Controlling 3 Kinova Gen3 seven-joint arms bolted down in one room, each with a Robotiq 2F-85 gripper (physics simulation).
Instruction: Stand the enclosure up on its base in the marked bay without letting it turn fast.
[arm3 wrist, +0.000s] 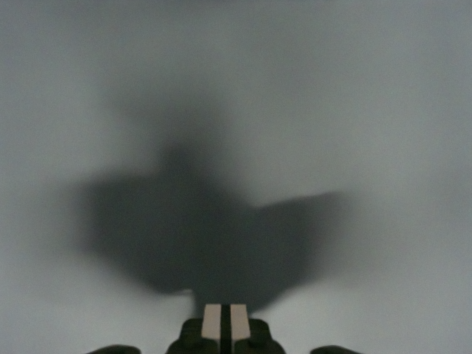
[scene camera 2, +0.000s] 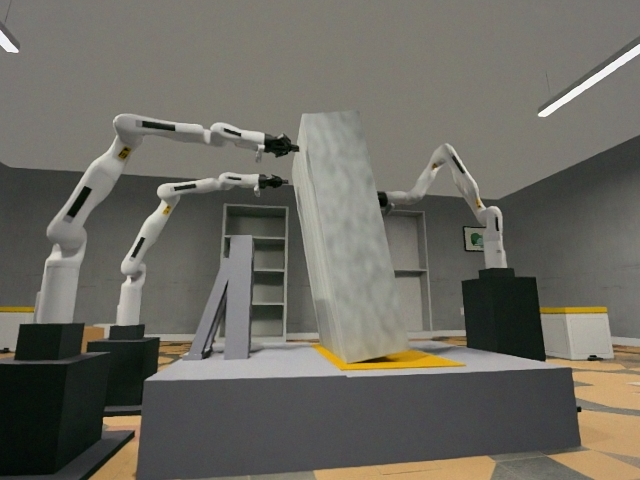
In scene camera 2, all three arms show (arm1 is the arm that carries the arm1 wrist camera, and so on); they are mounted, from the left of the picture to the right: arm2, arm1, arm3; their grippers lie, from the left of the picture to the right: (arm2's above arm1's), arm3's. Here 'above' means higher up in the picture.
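The tall grey-white enclosure (scene camera 2: 351, 222) stands tilted, its top leaning left. Its lower end rests on the yellow marked bay (scene camera 2: 434, 360), with the bottom's right side raised. Arm2's gripper (scene camera 2: 296, 148) is shut, its tips at the enclosure's upper left face. Arm1's gripper (scene camera 2: 286, 181) is shut, lower down and close to the same face; contact is unclear. Arm3's gripper (arm3 wrist: 225, 320) (scene camera 2: 382, 199) is shut with nothing between its fingers, at the enclosure's right side; its tips are hidden in the scene view. The pale enclosure surface (arm3 wrist: 390, 125) fills the wrist view, with a dark shadow.
The grey platform (scene camera 2: 356, 413) carries the bay and a grey braced support (scene camera 2: 238, 299) left of the enclosure. Black pedestals (scene camera 2: 501, 315) bear the arms. Shelf units (scene camera 2: 285, 258) stand behind, and a white bin with a yellow top (scene camera 2: 573, 330) stands at right.
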